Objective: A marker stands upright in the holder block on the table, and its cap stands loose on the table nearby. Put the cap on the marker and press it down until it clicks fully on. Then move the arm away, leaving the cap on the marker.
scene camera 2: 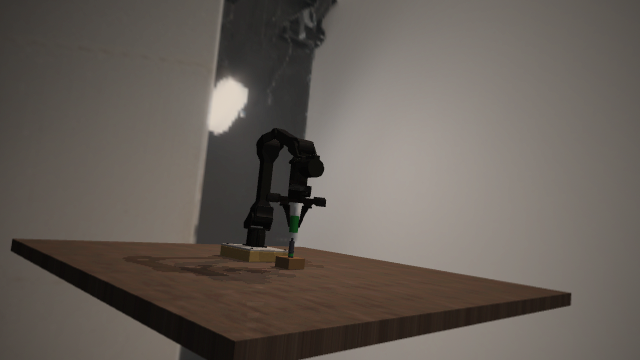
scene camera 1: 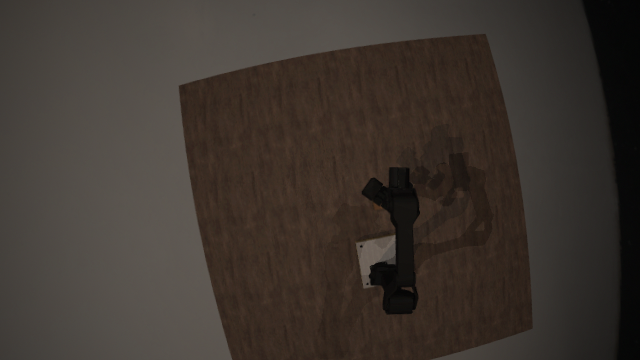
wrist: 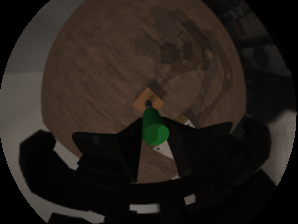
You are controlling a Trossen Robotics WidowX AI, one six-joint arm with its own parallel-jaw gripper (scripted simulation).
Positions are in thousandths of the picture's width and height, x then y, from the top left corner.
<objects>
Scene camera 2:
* gripper: 459, 632
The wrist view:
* gripper: 508, 538
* green cap: 518, 587, held by the gripper
</objects>
